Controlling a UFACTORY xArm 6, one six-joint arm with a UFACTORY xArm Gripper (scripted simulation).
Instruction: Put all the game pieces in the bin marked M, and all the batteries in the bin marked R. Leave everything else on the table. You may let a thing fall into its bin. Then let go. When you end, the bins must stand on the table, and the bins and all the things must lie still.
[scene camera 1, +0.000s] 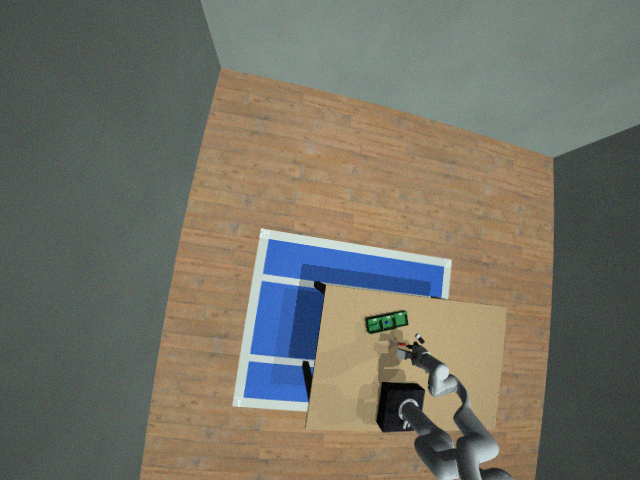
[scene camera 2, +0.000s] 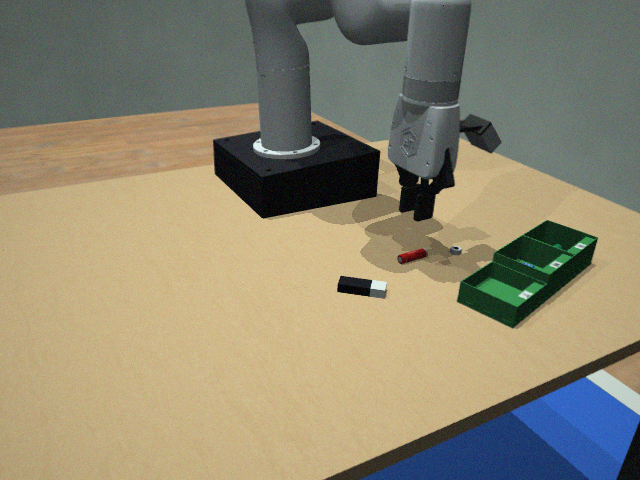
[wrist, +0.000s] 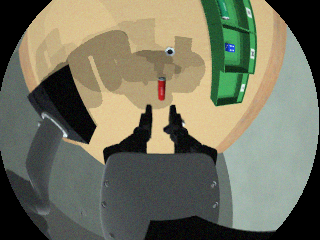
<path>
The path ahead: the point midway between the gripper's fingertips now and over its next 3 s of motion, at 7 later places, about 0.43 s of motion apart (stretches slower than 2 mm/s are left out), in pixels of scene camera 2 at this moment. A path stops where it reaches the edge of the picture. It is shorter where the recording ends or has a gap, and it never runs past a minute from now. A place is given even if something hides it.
My gripper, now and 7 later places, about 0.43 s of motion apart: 415, 214; 417, 214; 417, 214; 415, 232; 413, 251; 412, 258; 414, 246; 416, 227
</path>
